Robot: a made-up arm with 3 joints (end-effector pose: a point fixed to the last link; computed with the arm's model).
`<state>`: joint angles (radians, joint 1 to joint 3).
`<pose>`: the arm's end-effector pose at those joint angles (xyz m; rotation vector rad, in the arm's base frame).
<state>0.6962 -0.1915 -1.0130</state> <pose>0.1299 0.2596 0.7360 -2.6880 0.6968 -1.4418</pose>
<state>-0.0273 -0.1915 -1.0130</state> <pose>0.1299 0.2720 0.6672 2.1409 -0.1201 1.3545</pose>
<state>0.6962 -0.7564 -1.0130</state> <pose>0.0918 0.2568 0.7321 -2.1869 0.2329 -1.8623</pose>
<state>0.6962 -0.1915 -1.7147</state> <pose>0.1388 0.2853 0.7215 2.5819 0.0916 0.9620</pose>
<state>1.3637 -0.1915 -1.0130</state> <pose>0.1299 0.2099 0.7776 -2.1626 0.9653 -0.9681</pose>
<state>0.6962 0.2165 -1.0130</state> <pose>0.1560 0.2542 0.7278 2.6686 -0.9412 0.9168</pose>
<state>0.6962 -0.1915 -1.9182</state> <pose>0.1389 0.2911 0.7145 2.4996 0.2929 0.8178</pose>
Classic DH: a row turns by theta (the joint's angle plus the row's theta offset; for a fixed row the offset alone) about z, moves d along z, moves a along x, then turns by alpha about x. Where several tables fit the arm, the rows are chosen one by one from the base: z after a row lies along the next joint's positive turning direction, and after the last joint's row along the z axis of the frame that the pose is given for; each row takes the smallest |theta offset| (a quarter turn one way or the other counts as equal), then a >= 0, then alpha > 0; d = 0 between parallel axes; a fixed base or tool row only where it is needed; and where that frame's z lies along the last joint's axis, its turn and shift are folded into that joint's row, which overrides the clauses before.
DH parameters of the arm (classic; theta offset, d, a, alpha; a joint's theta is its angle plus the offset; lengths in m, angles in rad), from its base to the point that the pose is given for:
base (fixed): 1.5708 0.6852 0.1748 1.5708
joint 1: 0.2878 0.1193 0.0213 1.5732
joint 2: 0.8771 0.0612 0.0221 -1.7603
joint 3: 1.1577 0.0227 0.0405 0.3485
tool (fixed): 0.7362 -0.0567 0 0

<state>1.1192 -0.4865 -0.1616</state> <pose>0.0943 0.2077 0.7423 -1.3010 1.2741 -1.1872</pose>
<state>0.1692 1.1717 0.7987</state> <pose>0.1258 0.2434 0.6774 0.4773 -2.0210 1.6776</pose>
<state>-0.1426 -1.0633 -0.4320</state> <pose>0.0747 0.2312 0.6669 -2.0050 -0.4172 -1.9664</pose>
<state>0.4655 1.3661 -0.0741</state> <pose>0.1620 0.2172 0.6934 1.2978 -1.8975 0.5269</pose>
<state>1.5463 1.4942 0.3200</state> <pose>0.1511 0.1884 0.7334 1.4299 -2.3789 -0.4365</pose>
